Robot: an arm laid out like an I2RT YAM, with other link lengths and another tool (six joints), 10 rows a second.
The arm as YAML. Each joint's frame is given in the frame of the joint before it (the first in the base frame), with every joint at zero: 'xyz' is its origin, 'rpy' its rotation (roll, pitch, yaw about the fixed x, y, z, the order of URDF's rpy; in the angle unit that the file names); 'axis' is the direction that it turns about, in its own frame. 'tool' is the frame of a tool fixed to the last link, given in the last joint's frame.
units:
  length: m
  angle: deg
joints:
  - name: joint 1
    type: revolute
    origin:
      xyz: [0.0, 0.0, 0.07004]
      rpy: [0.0, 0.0, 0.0]
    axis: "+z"
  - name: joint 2
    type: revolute
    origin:
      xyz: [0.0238, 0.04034, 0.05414]
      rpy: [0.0, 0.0, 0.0]
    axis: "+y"
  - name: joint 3
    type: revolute
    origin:
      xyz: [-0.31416, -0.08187, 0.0]
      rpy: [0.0, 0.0, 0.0]
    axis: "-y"
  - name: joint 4
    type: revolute
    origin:
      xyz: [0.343, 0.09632, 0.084]
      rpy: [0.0, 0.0, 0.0]
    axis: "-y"
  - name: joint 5
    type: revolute
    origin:
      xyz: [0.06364, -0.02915, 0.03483]
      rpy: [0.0, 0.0, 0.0]
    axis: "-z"
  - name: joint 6
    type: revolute
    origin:
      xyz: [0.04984, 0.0, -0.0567]
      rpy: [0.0, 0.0, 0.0]
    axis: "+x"
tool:
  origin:
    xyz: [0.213, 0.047, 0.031]
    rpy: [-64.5, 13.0, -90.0]
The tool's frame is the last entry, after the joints.
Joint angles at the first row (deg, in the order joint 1, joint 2, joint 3, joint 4, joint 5, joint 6):
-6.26, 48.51, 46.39, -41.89, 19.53, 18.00
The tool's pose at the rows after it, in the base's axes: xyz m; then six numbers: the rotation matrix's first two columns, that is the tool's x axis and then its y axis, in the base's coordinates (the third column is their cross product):
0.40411 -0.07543 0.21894 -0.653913 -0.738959 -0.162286 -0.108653 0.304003 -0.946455
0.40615 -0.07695 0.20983 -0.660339 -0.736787 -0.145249 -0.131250 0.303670 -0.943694
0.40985 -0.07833 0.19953 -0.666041 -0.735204 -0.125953 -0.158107 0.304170 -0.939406
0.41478 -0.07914 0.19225 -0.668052 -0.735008 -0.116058 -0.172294 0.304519 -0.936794
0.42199 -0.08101 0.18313 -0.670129 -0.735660 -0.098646 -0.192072 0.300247 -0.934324
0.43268 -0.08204 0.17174 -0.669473 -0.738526 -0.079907 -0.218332 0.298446 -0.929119
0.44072 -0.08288 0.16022 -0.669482 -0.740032 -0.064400 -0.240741 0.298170 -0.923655
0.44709 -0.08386 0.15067 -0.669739 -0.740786 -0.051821 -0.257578 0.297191 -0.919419
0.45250 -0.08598 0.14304 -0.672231 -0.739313 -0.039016 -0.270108 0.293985 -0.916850
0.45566 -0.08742 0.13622 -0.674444 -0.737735 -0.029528 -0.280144 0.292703 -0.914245
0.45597 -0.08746 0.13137 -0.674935 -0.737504 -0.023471 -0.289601 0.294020 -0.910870
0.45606 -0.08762 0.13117 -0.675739 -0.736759 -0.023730 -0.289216 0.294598 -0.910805
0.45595 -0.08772 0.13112 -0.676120 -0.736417 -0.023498 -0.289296 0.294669 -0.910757
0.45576 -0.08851 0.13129 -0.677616 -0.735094 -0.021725 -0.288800 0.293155 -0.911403
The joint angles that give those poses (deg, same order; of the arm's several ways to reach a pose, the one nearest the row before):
-6.26, 49.04, 46.39, -41.89, 19.92, 18.00
-6.26, 50.50, 46.46, -41.91, 20.21, 18.00
-6.26, 52.53, 46.76, -41.85, 20.43, 17.98
-6.26, 54.17, 46.89, -41.19, 20.49, 17.93
-6.26, 56.55, 47.27, -40.25, 20.78, 17.65
-6.26, 59.92, 48.12, -39.13, 20.80, 17.30
-6.26, 62.67, 48.62, -38.15, 20.82, 17.10
-6.26, 64.88, 48.99, -37.28, 20.91, 16.95
-6.26, 66.81, 49.39, -36.51, 21.26, 16.86
-6.26, 68.16, 49.52, -35.94, 21.50, 16.86
-6.26, 68.82, 49.52, -35.90, 21.50, 16.89
-6.26, 68.86, 49.52, -35.88, 21.52, 16.95
-6.26, 68.86, 49.52, -35.90, 21.54, 16.97
-6.26, 68.86, 49.52, -35.90, 21.71, 16.99

